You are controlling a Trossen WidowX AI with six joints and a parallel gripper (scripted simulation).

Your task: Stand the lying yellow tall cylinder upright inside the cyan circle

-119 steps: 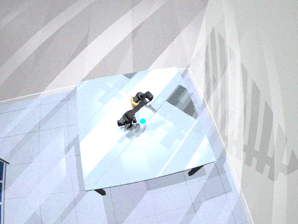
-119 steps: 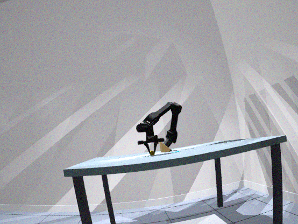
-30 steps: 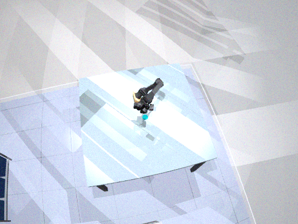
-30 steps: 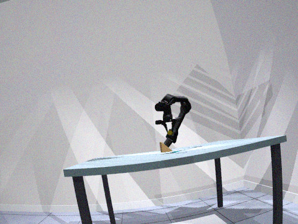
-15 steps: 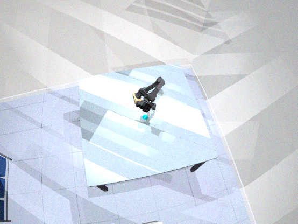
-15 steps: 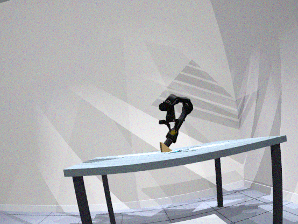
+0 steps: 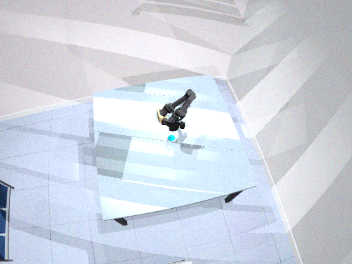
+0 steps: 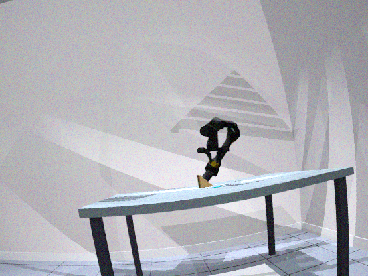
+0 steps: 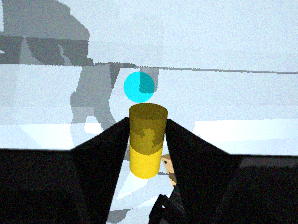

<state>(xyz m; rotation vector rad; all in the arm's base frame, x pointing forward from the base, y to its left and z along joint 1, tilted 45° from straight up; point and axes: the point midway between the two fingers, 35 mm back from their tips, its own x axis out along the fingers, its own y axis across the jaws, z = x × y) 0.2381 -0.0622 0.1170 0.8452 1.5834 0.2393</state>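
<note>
Now: the cyan circle 14 cm below my gripper tip and 1 cm ahead of it. Round my gripper tip: yellow cylinder 2 cm behind, 1 cm to the left.
</note>
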